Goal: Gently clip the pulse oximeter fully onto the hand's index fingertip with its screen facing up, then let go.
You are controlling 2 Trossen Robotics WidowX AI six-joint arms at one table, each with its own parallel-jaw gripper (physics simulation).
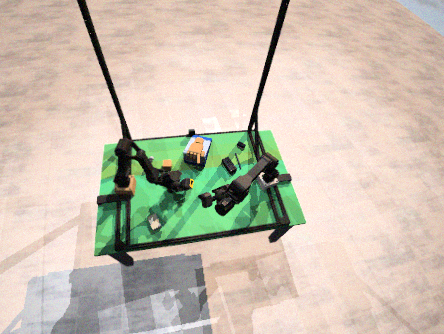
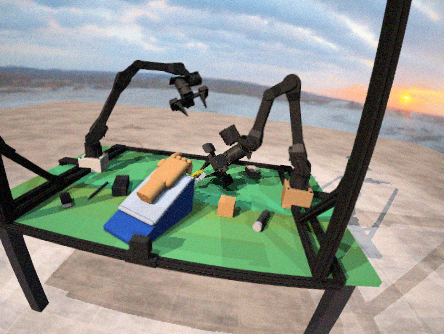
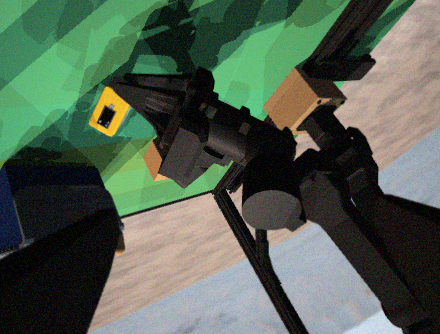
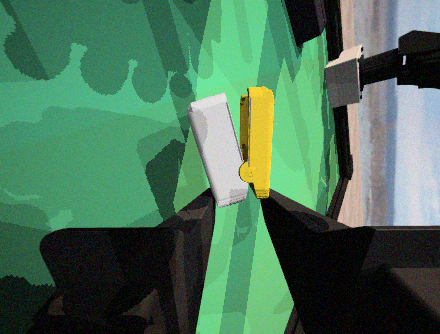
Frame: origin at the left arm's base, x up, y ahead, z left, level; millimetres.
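Seen in the pictures: left gripper, fingertip midpoint: (image 1: 205, 193) (image 2: 197, 111) (image 3: 246, 214); right gripper, fingertip midpoint: (image 1: 189, 189) (image 2: 201, 174) (image 3: 119, 81) (image 4: 237, 193); left arm's base, origin of the base link: (image 1: 268, 177) (image 2: 93, 155) (image 4: 360, 73); right arm's base, origin of the base link: (image 1: 124, 182) (image 2: 298, 186) (image 3: 315, 117).
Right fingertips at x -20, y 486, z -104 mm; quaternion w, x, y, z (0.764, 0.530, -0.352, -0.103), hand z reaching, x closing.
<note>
Offsets run from my right fingertips to a thing's top centre.
The tan model hand (image 1: 197, 150) (image 2: 167, 173) lies on a light pad on a blue wedge (image 1: 187, 161) (image 2: 171, 209), fingers towards the table's middle. My right gripper (image 1: 185, 184) (image 2: 203, 172) (image 3: 119, 81) (image 4: 237, 193) is shut on the hinge end of the pulse oximeter {dx +34, dy -7, dz -30 mm} (image 1: 191, 183) (image 2: 198, 174) (image 3: 107, 112) (image 4: 258, 132). Its yellow and white jaws are spread open. It hangs low over the green table, just short of the fingertips and below them, not touching. My left gripper (image 1: 214, 203) (image 2: 193, 107) is wide open and empty, high above the table.
A tan cube {dx +11, dy +79, dz -220 mm} (image 1: 167, 163) (image 2: 226, 205), a dark cylinder {dx -11, dy +185, dz -280 mm} (image 2: 260, 221), a grey-white block {dx -9, dy +250, dz +120 mm} (image 1: 154, 222) (image 2: 253, 171), a black box {dx -4, dy -303, dz -88 mm} (image 1: 228, 165) (image 2: 120, 185), a pen {dx -30, dy -383, dz -115 mm} (image 1: 237, 160) (image 2: 98, 189) and a small black block {dx -6, dy -454, dz -216 mm} (image 1: 240, 145) (image 2: 65, 199) lie on the table. A black frame (image 2: 227, 272) rims it.
</note>
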